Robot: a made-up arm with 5 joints.
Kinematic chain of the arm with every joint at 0, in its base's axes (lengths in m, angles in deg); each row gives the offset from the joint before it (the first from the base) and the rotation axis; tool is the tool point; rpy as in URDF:
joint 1: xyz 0 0 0.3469 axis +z
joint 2: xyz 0 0 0 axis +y
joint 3: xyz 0.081 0 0.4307 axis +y
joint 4: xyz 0.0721 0 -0.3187 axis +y
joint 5: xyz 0.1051 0 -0.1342 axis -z
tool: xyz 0 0 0 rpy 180 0 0
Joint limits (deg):
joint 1: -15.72..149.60
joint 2: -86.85..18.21
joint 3: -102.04..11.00
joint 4: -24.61..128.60
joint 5: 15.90..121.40
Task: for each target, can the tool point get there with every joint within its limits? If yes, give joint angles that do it. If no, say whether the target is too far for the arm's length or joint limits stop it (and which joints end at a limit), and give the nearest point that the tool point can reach.
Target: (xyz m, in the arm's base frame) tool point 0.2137 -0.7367 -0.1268
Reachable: no: joint limits stop it (at a limit: joint 2, joint 3, joint 4) | nearest point 0.0396 -0.1365 0.2786 | short by 0.745 m
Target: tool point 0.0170 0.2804 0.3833
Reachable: yes | joints 86.54 4.45 -37.09 93.43 90.91
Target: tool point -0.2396 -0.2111 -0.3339
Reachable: no: joint limits stop it (at a limit: joint 2, joint 3, joint 4) | nearest point -0.1067 -0.0940 0.2786 | short by 0.638 m
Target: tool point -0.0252 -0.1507 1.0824
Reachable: yes | joints 80.52 -61.49 -87.17 35.79 69.11
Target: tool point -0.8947 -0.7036 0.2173
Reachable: no: too far | nearest point -0.5564 -0.4375 0.8091 | short by 0.732 m
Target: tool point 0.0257 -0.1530 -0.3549
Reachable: no: joint limits stop it (at a limit: joint 1, joint 2) | nearest point 0.1401 -0.0394 0.2379 | short by 0.614 m
